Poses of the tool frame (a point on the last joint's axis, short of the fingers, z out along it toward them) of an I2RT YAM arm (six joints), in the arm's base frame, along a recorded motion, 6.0 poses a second.
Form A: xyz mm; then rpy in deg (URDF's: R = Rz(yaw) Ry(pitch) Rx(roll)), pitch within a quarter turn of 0, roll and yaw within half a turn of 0.
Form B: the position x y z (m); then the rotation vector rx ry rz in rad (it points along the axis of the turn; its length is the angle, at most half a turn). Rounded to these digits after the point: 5 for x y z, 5 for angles.
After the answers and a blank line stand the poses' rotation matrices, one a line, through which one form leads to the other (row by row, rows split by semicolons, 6 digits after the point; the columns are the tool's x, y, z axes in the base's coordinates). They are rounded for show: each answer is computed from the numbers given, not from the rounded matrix.
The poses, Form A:
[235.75 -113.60 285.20 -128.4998 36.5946 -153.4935]
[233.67 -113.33 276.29 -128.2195 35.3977 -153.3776]
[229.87 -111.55 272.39 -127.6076 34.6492 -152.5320]
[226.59 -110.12 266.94 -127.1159 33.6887 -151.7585]
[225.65 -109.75 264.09 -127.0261 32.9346 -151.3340]
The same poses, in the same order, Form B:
[0.23575 -0.11360 0.28520 -0.16239 2.21604 -0.86385]
[0.23367 -0.11333 0.27629 -0.17551 2.22677 -0.88040]
[0.22987 -0.11155 0.27239 -0.19510 2.22591 -0.89195]
[0.22659 -0.11012 0.26694 -0.21684 2.22827 -0.90420]
[0.22565 -0.10975 0.26409 -0.23292 2.23335 -0.90995]

-0.718479 0.139684 0.681379; -0.358322 0.765298 -0.534719; -0.596149 -0.628337 -0.499798
-0.728728 0.129602 0.672428; -0.365276 0.757011 -0.541764; -0.579248 -0.640420 -0.504314
-0.729910 0.118155 0.673254; -0.379449 0.749209 -0.542866; -0.568550 -0.651709 -0.502021
-0.733015 0.104123 0.672195; -0.393723 0.740894 -0.544112; -0.554680 -0.663501 -0.502092
-0.736421 0.091986 0.670241; -0.402611 0.736587 -0.543455; -0.543681 -0.670058 -0.505404

